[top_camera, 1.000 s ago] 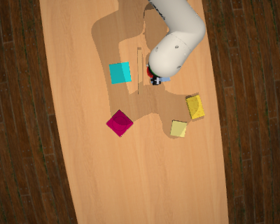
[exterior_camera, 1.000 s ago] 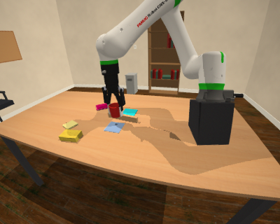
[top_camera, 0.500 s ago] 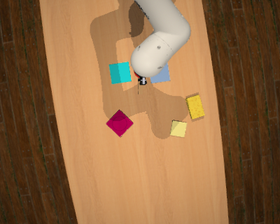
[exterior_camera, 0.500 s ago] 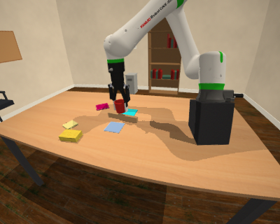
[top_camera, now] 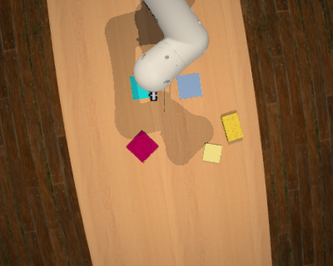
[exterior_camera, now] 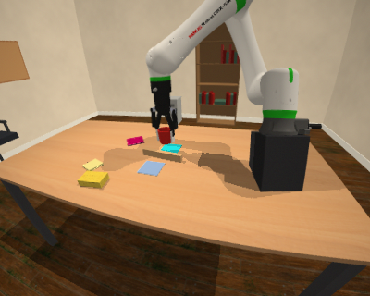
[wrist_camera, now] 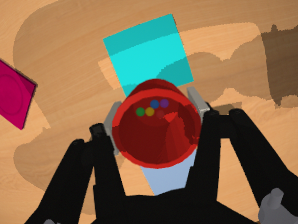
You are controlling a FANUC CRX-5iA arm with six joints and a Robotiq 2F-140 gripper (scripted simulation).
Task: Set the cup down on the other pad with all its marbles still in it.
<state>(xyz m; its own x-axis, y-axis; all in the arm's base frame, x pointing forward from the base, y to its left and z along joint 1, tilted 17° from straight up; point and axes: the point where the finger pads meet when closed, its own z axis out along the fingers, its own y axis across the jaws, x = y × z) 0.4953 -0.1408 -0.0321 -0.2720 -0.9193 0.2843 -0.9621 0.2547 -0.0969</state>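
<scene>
The thin wooden rail is 9 cm below my hand, 5 cm to the left of it and 1 cm ahead of it. Round my hand: magenta block: 23 cm ahead, 12 cm to the right, 9 cm below; then yellow sponge: 28 cm to the left, 26 cm ahead, 8 cm below; then red cup: 2 cm below.
</scene>
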